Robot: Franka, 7 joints.
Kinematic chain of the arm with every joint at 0, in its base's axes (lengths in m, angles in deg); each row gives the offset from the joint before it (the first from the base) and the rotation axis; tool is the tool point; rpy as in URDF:
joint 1: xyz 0 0 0.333 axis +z
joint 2: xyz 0 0 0 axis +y
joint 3: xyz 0 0 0.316 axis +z
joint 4: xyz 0.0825 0 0 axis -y
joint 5: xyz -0.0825 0 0.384 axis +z
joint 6: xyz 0 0 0 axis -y
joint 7: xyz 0.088 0 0 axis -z
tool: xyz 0 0 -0.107 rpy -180 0 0
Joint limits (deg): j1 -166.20..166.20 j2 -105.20..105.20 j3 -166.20..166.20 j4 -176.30..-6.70 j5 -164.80..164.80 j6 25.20..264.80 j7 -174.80..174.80
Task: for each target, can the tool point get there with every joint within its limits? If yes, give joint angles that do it. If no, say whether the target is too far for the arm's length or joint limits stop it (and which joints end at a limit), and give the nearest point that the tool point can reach.
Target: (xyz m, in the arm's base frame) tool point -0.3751 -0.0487 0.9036
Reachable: yes | joints -14.57 -61.76 -5.87 -44.52 129.73 234.42 -74.38
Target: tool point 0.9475 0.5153 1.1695
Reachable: no: too far | nearest point 0.5955 0.3239 0.8588 | short by 0.507 m
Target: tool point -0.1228 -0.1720 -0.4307
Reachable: no: joint limits stop it (at a limit: joint 2) | nearest point -0.1279 -0.1792 -0.3570 | short by 0.074 m
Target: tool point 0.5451 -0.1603 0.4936
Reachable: yes | joints -32.00 0.51 10.08 -111.68 -128.90 171.28 -108.17
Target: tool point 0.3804 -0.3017 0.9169
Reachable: yes | joints -110.16 11.92 71.96 -67.49 -69.72 203.69 140.64
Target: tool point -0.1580 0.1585 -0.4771
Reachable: no: joint limits stop it (at a limit: joint 2) | nearest point -0.1657 0.1662 -0.3585 | short by 0.119 m
